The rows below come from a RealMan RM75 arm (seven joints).
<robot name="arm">
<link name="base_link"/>
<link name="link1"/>
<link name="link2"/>
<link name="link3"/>
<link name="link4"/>
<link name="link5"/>
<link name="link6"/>
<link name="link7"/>
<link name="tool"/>
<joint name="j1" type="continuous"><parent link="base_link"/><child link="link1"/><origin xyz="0.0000 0.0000 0.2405"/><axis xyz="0 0 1"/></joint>
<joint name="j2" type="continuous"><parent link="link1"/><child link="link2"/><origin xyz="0.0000 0.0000 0.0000"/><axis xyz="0 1 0"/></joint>
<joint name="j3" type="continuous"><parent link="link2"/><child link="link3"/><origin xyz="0.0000 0.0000 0.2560"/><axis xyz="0 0 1"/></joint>
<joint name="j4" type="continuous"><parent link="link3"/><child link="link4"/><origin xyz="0.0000 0.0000 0.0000"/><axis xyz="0 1 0"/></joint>
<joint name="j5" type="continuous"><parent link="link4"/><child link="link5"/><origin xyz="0.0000 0.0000 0.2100"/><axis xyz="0 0 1"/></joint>
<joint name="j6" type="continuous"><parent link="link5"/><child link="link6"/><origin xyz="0.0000 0.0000 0.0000"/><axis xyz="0 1 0"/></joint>
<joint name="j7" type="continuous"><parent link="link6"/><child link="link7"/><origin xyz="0.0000 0.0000 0.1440"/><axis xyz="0 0 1"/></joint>
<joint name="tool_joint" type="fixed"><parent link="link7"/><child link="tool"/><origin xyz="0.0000 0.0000 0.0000"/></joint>
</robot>
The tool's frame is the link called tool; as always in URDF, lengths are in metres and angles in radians. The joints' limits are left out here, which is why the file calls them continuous.
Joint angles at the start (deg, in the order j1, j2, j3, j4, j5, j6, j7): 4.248, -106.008, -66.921, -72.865, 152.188, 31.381, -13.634
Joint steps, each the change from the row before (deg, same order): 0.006, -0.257, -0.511, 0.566, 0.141, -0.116, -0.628; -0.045, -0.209, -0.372, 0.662, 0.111, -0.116, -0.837; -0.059, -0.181, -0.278, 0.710, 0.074, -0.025, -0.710; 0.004, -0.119, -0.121, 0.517, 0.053, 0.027, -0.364; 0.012, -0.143, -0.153, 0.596, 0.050, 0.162, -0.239; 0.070, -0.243, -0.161, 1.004, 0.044, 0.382, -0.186; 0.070, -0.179, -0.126, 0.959, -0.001, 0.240, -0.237; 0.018, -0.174, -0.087, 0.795, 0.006, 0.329, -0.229; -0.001, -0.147, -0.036, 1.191, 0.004, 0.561, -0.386; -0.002, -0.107, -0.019, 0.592, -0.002, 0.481, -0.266; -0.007, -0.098, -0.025, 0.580, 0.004, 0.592, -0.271
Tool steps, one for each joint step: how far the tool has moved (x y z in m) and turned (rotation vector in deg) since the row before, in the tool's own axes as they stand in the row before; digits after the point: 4 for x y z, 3 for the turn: -0.0014, -0.0031, -0.0003, 0.692, -0.178, -0.527; -0.0020, -0.0030, -0.0004, 0.620, -0.317, -0.719; -0.0022, -0.0028, -0.0005, 0.567, -0.316, -0.604; -0.0019, -0.0019, -0.0007, 0.383, -0.264, -0.294; -0.0018, -0.0022, -0.0008, 0.428, -0.170, -0.174; -0.0033, -0.0034, -0.0018, 0.681, -0.266, -0.131; -0.0035, -0.0036, -0.0018, 0.689, -0.398, -0.173; -0.0026, -0.0025, -0.0013, 0.482, -0.194, -0.193; -0.0036, -0.0037, -0.0020, 0.610, -0.291, -0.230; -0.0014, -0.0015, -0.0009, 0.243, 0.056, -0.223; -0.0010, -0.0014, -0.0009, 0.197, 0.175, -0.214
